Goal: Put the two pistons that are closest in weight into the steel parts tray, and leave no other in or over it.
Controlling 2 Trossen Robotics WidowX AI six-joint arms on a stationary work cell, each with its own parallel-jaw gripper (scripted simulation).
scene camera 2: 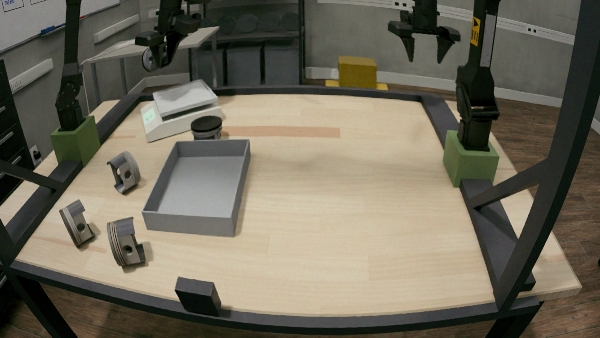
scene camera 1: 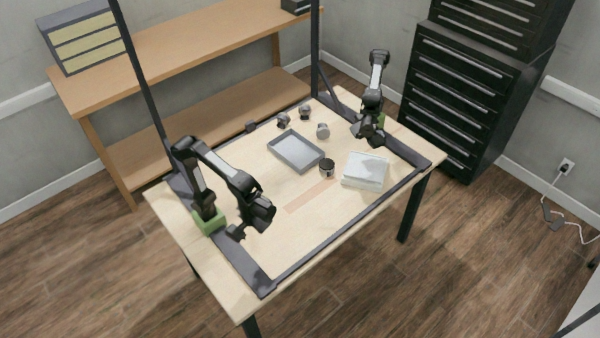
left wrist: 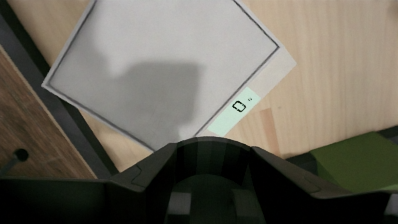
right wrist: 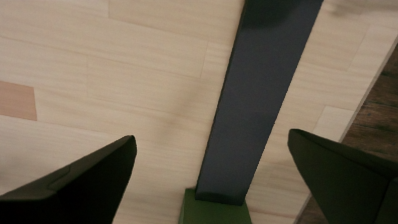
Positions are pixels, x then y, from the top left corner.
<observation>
The right gripper shows in scene camera 2, in scene camera 1 and in the right wrist view [211, 139]; in the left wrist view it is out of frame. A steel parts tray shows in scene camera 2 and in scene camera 1; in the left wrist view it is out of frame, in the right wrist view it is out of frame. One and the same spot on the steel parts tray: [scene camera 1: 300, 154] is [scene camera 2: 198, 182]. One and the same spot on the right gripper: [scene camera 1: 236, 233] is [scene camera 2: 449, 27].
</observation>
